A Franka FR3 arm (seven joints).
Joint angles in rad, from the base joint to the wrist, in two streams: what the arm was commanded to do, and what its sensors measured. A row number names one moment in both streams.
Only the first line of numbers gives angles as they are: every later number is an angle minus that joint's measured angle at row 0.
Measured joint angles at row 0: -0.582 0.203 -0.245 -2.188 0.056 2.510 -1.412
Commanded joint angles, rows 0 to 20: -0.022 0.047 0.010 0.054 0.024 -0.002 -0.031; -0.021 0.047 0.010 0.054 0.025 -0.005 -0.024; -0.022 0.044 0.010 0.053 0.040 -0.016 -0.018; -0.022 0.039 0.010 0.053 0.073 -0.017 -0.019; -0.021 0.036 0.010 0.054 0.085 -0.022 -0.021; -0.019 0.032 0.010 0.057 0.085 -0.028 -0.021; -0.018 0.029 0.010 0.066 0.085 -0.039 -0.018; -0.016 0.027 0.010 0.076 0.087 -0.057 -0.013; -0.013 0.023 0.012 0.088 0.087 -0.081 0.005; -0.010 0.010 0.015 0.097 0.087 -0.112 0.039; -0.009 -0.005 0.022 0.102 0.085 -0.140 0.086; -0.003 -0.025 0.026 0.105 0.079 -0.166 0.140; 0.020 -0.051 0.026 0.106 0.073 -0.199 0.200; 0.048 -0.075 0.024 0.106 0.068 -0.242 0.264; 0.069 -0.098 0.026 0.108 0.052 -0.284 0.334; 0.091 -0.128 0.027 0.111 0.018 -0.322 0.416; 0.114 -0.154 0.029 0.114 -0.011 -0.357 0.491; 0.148 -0.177 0.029 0.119 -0.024 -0.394 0.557; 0.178 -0.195 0.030 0.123 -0.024 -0.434 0.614; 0.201 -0.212 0.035 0.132 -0.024 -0.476 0.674; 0.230 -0.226 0.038 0.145 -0.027 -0.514 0.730
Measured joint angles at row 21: 0.161 -0.168 0.034 0.130 -0.003 -0.407 0.567
